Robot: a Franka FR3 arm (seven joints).
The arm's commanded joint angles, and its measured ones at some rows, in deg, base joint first. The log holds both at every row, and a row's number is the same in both.
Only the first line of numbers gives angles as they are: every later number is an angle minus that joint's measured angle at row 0.
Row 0, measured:
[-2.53 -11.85 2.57 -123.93 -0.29 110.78 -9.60]
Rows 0 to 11, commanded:
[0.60 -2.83 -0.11 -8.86 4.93 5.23 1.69]
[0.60 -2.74 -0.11 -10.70 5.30 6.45 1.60]
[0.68 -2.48 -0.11 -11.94 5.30 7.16 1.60]
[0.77 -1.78 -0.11 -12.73 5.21 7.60 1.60]
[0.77 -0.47 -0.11 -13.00 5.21 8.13 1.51]
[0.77 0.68 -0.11 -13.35 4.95 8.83 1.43]
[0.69 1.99 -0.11 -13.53 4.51 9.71 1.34]
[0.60 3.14 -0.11 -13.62 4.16 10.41 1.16]
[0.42 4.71 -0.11 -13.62 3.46 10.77 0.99]
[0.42 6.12 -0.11 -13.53 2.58 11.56 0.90]
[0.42 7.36 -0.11 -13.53 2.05 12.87 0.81]
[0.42 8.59 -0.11 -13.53 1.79 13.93 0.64]
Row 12, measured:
[0.40 4.70 -0.09 -13.32 3.20 10.17 0.84]
